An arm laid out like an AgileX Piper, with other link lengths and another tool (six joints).
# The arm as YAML. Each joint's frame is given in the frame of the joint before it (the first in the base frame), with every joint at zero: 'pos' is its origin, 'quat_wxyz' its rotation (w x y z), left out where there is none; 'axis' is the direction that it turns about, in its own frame. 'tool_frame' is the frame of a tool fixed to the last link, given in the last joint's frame.
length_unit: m
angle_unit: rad
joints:
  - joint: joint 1
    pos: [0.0, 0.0, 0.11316]
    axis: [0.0, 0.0, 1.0]
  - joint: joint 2
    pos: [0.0, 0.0, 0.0]
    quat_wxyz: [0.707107, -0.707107, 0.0, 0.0]
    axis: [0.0, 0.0, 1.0]
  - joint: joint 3
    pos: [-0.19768, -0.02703, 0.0]
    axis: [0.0, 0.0, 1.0]
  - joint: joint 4
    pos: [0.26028, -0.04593, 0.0]
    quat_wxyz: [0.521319, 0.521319, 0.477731, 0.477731]
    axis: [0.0, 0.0, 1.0]
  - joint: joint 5
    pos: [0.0, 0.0, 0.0]
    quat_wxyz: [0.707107, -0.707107, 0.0, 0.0]
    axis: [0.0, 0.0, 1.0]
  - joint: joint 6
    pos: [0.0, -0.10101, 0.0]
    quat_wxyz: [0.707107, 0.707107, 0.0, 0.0]
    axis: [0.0, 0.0, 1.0]
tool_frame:
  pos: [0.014, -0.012, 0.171]
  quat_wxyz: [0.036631, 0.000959, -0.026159, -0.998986]
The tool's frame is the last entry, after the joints.
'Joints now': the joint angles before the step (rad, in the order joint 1, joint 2, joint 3, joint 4, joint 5, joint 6). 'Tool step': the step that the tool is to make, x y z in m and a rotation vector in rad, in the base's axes. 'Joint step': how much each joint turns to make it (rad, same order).
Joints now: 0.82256, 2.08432, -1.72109, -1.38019, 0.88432, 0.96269
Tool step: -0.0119, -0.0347, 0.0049, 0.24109, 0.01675, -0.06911
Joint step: -0.06358, -0.19789, 0.20274, 0.04192, -0.07802, 0.20226
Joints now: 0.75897, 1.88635, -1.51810, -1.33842, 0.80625, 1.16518
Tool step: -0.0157, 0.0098, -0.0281, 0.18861, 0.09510, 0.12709
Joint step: -0.08669, -0.16203, 0.21616, 0.09524, -0.28441, 0.04564
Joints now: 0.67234, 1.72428, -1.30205, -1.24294, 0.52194, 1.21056
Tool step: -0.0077, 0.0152, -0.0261, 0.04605, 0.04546, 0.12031
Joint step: -0.05406, -0.02422, 0.09573, -0.00291, -0.19607, -0.00051
